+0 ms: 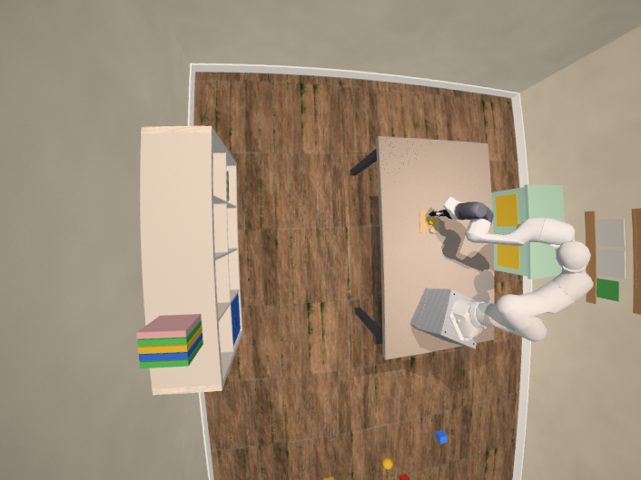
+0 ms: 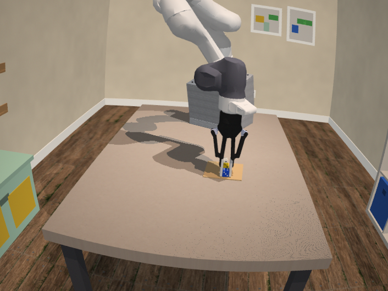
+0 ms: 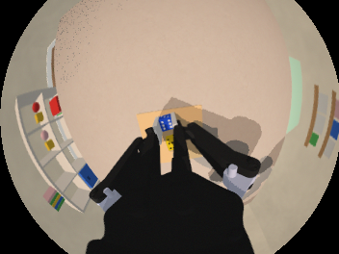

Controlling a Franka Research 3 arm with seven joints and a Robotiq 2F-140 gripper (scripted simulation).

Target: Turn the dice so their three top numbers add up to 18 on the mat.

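Right now the blue die is 20 mm below my hand. From my hand the other things lie so: white die (100 mm behind, 10 mm to the left, 20 mm below); yellow die (50 mm behind, 10 mm to the left, 20 mm below); mat (50 mm behind, 40 mm below).
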